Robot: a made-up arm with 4 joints.
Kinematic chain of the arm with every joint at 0, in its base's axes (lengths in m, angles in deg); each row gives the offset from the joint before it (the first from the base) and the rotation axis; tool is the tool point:
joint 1: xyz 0 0 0.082 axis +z
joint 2: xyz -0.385 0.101 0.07 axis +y
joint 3: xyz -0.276 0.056 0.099 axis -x
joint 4: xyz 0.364 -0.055 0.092 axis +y
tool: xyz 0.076 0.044 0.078
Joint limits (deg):
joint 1: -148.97..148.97
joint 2: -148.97..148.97
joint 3: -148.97..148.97
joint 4: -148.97..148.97
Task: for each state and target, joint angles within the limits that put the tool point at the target. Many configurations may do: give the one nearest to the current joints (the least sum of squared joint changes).
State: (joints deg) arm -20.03 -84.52 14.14 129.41
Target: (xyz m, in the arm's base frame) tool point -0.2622 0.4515 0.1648
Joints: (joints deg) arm -44.18 -126.46 19.74 139.83
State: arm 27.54 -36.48 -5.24 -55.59
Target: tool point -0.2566 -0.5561 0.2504
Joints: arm 69.33 -73.43 -34.47 -76.50
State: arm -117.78 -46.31 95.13 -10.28
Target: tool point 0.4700 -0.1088 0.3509
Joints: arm -148.97 -36.44 81.36 -10.20
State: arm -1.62 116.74 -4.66 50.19
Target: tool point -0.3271 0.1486 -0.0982
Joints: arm -1.49 118.38 -5.01 58.06
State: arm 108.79 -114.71 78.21 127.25
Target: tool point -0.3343 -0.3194 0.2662
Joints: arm 60.96 -64.18 60.89 140.91
